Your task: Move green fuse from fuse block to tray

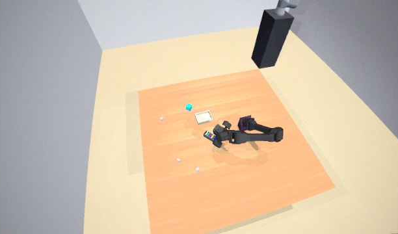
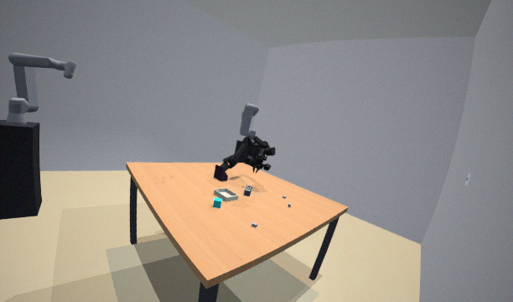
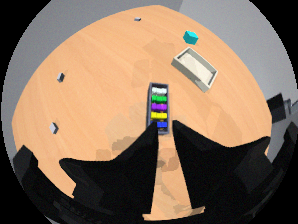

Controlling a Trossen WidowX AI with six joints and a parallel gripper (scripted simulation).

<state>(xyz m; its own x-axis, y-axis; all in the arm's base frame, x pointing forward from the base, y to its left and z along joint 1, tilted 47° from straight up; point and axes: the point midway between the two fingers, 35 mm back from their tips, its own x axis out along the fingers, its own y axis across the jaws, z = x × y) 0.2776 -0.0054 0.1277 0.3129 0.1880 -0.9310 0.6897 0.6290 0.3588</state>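
The green fuse lies 3 cm ahead of my gripper tip, 7 cm to the right of it and 12 cm below it. Round my gripper tip: cyan cube (11 cm ahead, 38 cm to the right, 12 cm below); then grey tray (2 cm ahead, 25 cm to the right, 14 cm below).
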